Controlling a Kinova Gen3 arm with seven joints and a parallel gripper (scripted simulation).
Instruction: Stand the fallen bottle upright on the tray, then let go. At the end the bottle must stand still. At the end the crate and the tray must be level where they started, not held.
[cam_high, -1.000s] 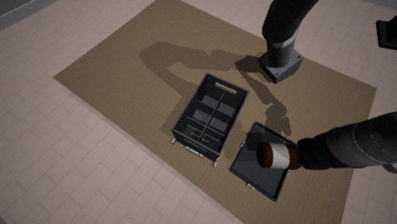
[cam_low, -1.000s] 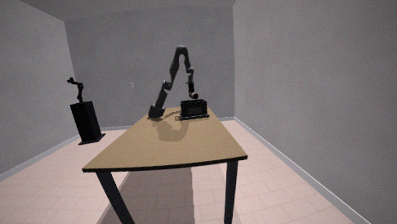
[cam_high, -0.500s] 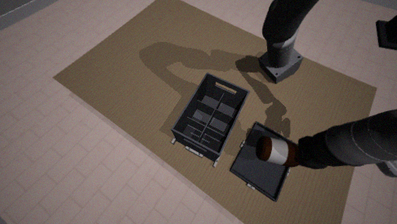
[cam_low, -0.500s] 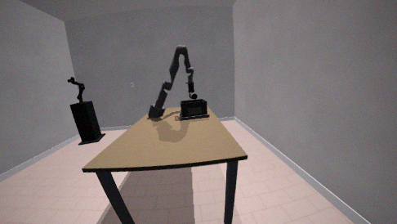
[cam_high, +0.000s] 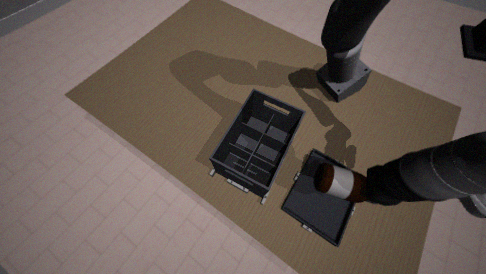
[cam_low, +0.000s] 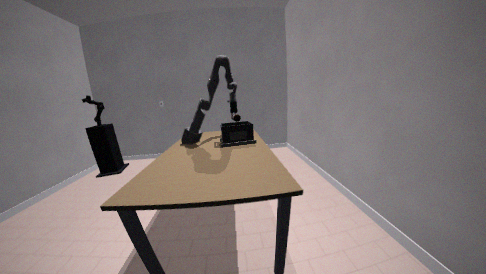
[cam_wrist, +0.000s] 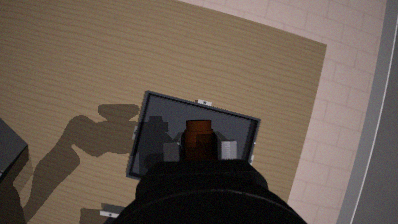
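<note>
My gripper is now 5 cm to the left of the brown bottle and 1 cm above it. From my hand the other things lie so: dark flat tray: 19 cm below, 4 cm to the right, 1 cm behind; dark crate: 30 cm to the right, 12 cm below, 8 cm behind.
</note>
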